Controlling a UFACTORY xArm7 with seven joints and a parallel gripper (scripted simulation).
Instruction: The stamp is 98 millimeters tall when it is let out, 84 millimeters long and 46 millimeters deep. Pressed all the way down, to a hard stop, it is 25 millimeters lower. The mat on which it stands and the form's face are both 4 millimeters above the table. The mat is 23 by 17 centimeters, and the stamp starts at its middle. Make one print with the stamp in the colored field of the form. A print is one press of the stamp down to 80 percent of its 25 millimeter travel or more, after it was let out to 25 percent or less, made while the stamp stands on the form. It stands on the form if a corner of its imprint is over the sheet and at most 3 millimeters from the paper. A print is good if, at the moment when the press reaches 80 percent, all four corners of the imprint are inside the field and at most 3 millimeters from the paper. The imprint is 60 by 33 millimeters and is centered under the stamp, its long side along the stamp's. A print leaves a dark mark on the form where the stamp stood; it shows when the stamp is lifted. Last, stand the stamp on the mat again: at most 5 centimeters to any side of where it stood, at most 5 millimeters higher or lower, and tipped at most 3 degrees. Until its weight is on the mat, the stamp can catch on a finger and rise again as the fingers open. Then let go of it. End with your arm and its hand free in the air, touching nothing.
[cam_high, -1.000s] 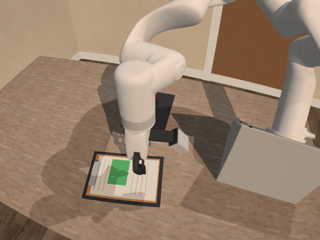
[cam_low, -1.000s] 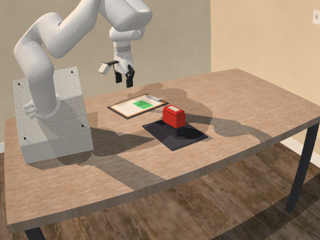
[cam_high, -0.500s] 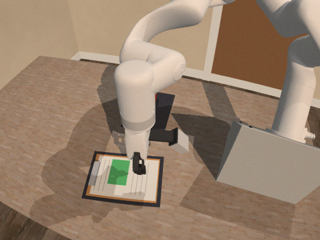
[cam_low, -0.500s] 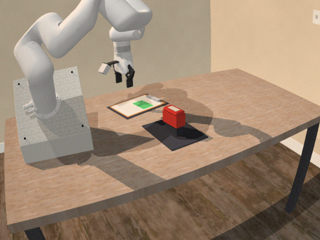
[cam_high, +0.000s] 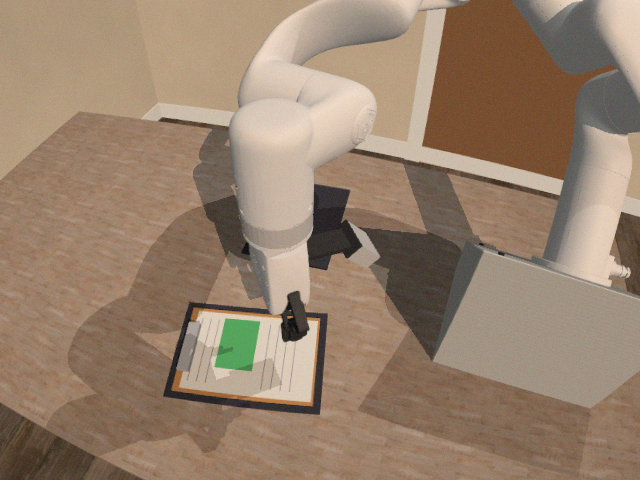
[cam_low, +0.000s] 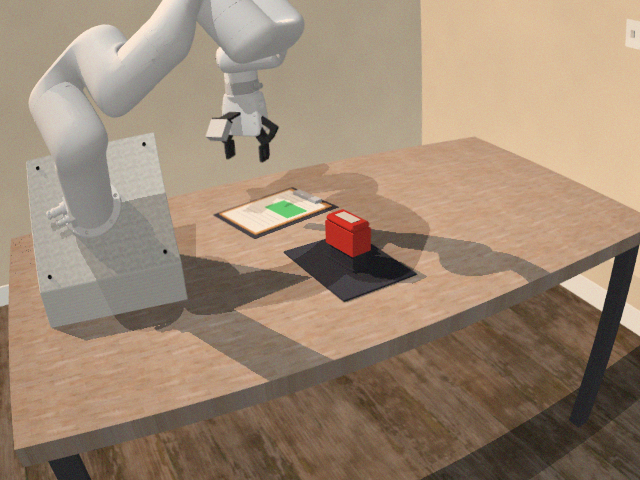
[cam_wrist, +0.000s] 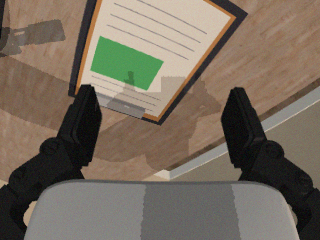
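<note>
My gripper is now 60 mm short of the red stamp, 310 mm to the left of it and 110 mm above it. The rest, counted from my hand: form 80 mm ahead, 10 mm to the left, 160 mm below; then mat 60 mm ahead, 310 mm to the right, 160 mm below.
</note>
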